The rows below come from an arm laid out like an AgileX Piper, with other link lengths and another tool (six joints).
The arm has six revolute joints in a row. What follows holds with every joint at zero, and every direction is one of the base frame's.
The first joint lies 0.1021 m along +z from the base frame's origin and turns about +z.
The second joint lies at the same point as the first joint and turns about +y.
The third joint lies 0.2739 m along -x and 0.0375 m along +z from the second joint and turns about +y.
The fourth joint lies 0.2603 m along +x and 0.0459 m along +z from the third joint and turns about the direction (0.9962, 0, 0.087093).
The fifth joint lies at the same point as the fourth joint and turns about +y.
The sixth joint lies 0.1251 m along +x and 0.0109 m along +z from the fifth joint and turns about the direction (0.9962, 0, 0.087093).
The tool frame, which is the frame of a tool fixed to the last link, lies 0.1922 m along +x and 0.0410 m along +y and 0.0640 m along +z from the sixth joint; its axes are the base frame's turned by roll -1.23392, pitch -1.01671 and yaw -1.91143 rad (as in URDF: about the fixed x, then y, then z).
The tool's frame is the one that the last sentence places.
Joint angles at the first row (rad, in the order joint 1, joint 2, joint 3, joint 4, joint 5, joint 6):
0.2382 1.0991 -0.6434 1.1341 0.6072 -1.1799
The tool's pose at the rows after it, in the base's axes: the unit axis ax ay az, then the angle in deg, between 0 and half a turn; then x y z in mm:
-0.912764 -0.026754 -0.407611 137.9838 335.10 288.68 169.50
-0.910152 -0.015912 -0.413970 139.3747 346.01 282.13 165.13
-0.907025 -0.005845 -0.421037 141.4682 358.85 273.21 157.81
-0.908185 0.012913 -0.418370 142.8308 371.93 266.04 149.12
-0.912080 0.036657 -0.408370 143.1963 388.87 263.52 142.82
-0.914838 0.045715 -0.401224 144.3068 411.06 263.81 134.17
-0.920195 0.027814 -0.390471 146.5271 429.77 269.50 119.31
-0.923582 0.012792 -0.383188 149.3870 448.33 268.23 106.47
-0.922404 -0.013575 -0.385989 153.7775 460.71 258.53 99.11
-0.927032 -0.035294 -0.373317 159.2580 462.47 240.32 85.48
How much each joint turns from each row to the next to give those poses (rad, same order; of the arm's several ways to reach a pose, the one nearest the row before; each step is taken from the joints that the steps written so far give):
0.0000 0.0030 0.0000 0.0038 -0.0232 -0.0004
0.0000 0.0140 0.0000 0.0000 -0.0377 -0.0009
0.0000 0.0187 0.0000 -0.0080 -0.0474 -0.0013
0.0000 0.0324 -0.0084 -0.0087 -0.0360 0.0234
0.0000 0.0598 -0.0373 -0.0057 -0.0185 0.0408
0.0030 0.0883 -0.0644 -0.0149 -0.0207 0.0200
0.0115 0.1015 -0.0876 -0.0813 -0.0057 0.0395
0.0020 0.0807 -0.0857 -0.1256 0.0010 0.0805
0.0000 0.0346 -0.0645 -0.1865 0.0042 0.1081
-0.0012 0.0104 -0.0456 -0.2429 0.0446 0.1651

